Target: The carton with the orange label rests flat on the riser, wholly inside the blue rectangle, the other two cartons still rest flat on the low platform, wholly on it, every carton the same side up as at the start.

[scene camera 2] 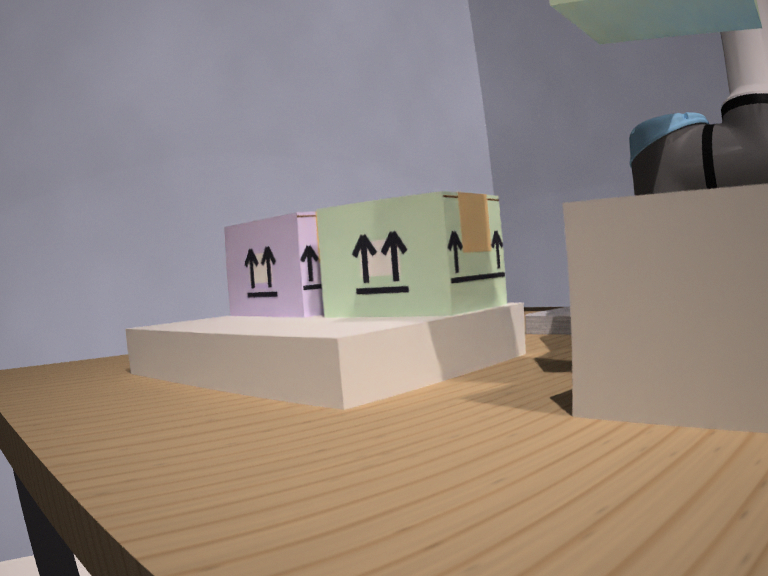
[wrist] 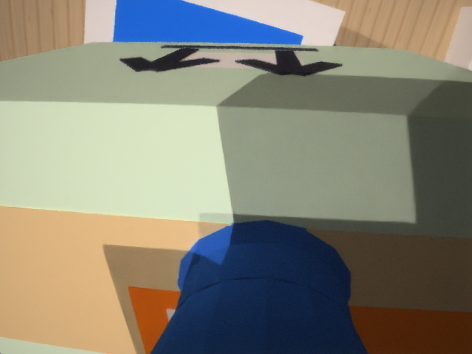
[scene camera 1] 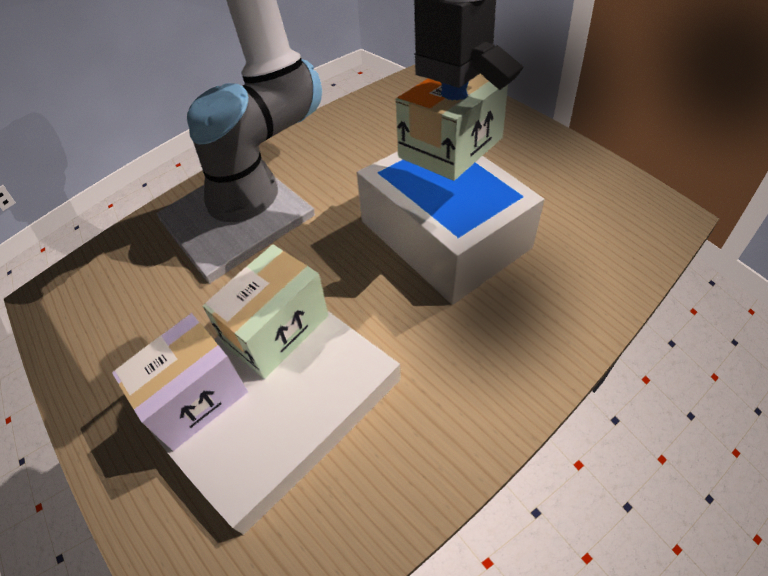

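Seen in the pictures: hand, tool point: [wrist: 264, 247] [scene camera 1: 454, 102]; arm's base, link origin: [scene camera 1: 241, 196].
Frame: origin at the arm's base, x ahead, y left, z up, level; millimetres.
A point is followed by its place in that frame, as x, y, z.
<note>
My gripper's blue suction cup [scene camera 1: 454, 91] [wrist: 265, 260] is shut on the top of the green carton with the orange label [scene camera 1: 428, 133] @[419, 38, 285] [scene camera 2: 669, 21] @[404, 104, 224] [wrist: 110, 155] @[450, 120, 318]. The carton hangs upright above the riser [scene camera 1: 406, 232] @[365, 61, 56] [scene camera 2: 669, 310] @[495, 97, 41] [wrist: 327, 22] @[470, 44, 100], its arrows pointing up. In the scene camera 1 view it covers the back part of the blue rectangle [scene camera 1: 477, 201] @[442, 149, 101] [wrist: 175, 22] @[469, 163, 101]. The other green carton [scene camera 1: 272, 316] @[354, -213, 127] [scene camera 2: 384, 260] @[355, -188, 76] and the lilac carton [scene camera 1: 192, 396] @[341, -358, 105] [scene camera 2: 263, 266] @[341, -354, 80] rest flat on the low platform [scene camera 1: 297, 415] @[430, -274, 29] [scene camera 2: 235, 353] @[484, -242, 13], side by side, arrows up.
The arm's base stands on a grey plate [scene camera 1: 186, 229] @[-25, -130, 2] at the back left of the wooden table [scene camera 1: 434, 434] @[582, -169, -19] [scene camera 2: 310, 496] @[639, -19, -20]. The low platform stands at the front left of the riser, with a gap between them. A brown door [scene camera 1: 669, 124] is beyond the table.
</note>
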